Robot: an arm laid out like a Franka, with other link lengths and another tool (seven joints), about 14 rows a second.
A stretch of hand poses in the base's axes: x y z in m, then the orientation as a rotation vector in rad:
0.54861, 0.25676, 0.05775, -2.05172, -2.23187, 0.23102
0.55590, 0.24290, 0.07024, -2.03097, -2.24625, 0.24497
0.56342, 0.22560, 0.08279, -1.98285, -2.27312, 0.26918
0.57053, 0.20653, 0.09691, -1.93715, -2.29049, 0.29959
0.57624, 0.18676, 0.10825, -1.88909, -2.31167, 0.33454
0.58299, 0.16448, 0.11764, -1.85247, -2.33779, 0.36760
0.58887, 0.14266, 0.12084, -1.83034, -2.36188, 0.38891
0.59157, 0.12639, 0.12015, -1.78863, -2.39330, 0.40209
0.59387, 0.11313, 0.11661, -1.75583, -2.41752, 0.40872
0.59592, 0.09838, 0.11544, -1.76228, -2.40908, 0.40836
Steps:
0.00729, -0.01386, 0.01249, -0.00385, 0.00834, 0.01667
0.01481, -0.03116, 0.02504, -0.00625, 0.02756, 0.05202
0.02192, -0.05023, 0.03916, -0.00975, 0.05263, 0.08221
0.02763, -0.07000, 0.05050, -0.01723, 0.07771, 0.11581
0.03438, -0.09228, 0.05989, -0.03161, 0.09261, 0.14658
0.04026, -0.11410, 0.06309, -0.04510, 0.09667, 0.16911
0.04296, -0.13037, 0.06240, -0.04949, 0.10259, 0.20404
0.04526, -0.14363, 0.05886, -0.05101, 0.10576, 0.23117
0.04731, -0.15838, 0.05769, -0.04955, 0.10779, 0.22420

